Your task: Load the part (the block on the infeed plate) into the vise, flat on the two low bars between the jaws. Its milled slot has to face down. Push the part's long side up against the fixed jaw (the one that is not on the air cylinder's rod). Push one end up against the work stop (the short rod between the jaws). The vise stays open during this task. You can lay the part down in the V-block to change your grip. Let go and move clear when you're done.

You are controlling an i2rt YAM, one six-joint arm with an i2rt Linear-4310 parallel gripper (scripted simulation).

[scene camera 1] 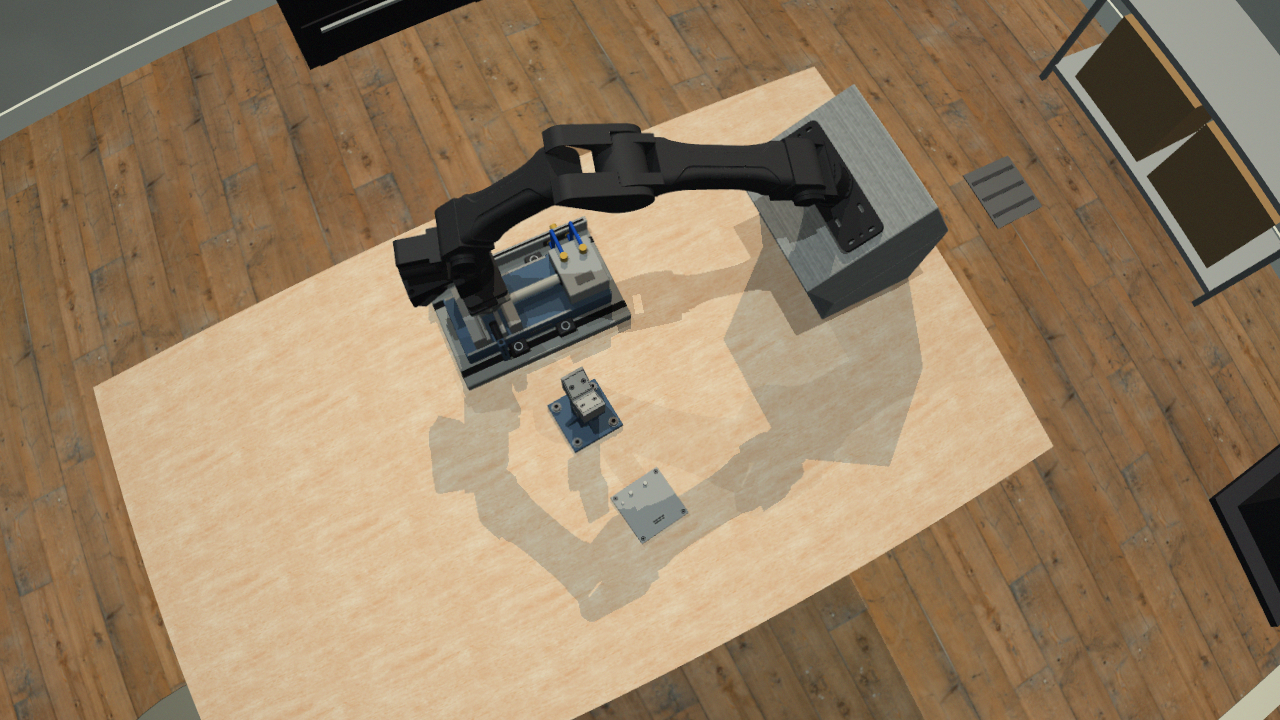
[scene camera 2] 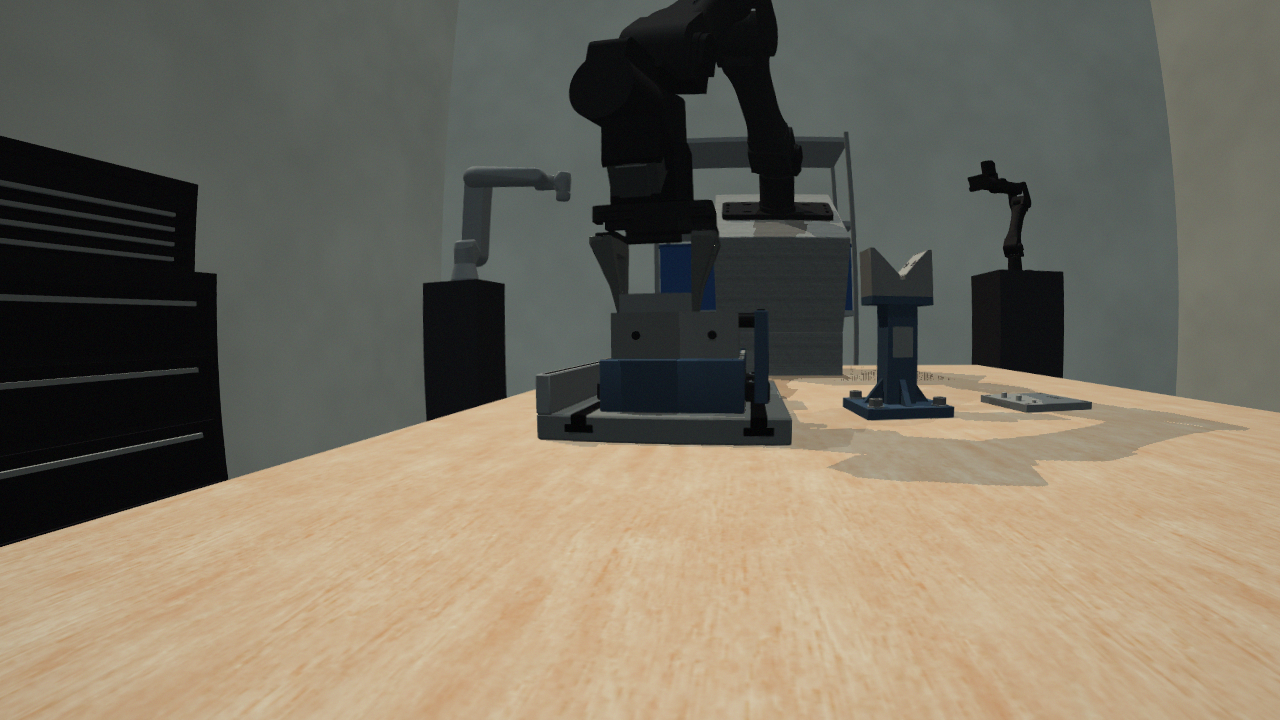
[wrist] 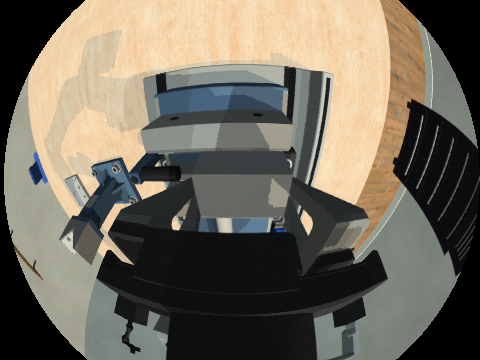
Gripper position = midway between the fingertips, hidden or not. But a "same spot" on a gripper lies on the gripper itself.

gripper: scene camera 1 484, 295; scene camera 2; wrist
same spot on gripper: point(scene camera 2: 611, 249) = point(wrist: 325, 206)
same spot on vise: point(wrist: 219, 96) = point(scene camera 2: 669, 359)
